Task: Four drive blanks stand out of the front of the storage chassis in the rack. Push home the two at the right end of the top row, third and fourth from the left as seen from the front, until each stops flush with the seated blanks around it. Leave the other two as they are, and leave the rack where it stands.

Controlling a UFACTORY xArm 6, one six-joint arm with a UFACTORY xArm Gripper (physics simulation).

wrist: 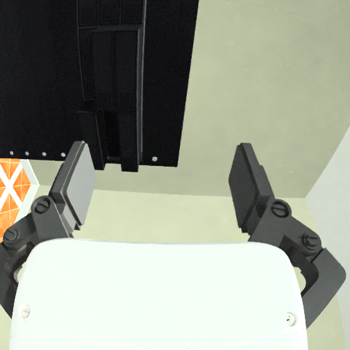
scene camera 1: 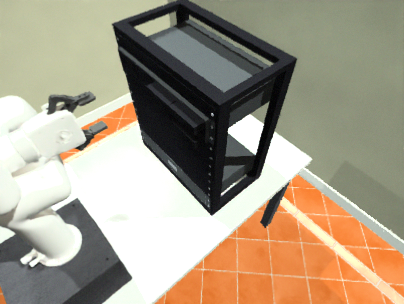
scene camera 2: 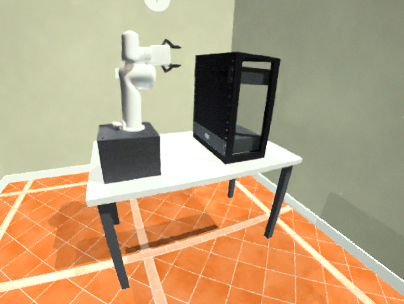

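The black rack stands upright on the table, with the grey-topped storage chassis near its top. Dark drive blanks stand out of the chassis front as a long bar; their seams are hard to tell apart. In the wrist view, one protruding dark block lies near the rack's side edge, and another dark block is beside it, across a dark gap. My gripper is open and empty, in front of the rack and apart from it, at about the height of its upper part.
The white table carries the rack and the robot's dark base block. A lower grey unit sits at the rack's bottom. Walls stand behind the rack and table.
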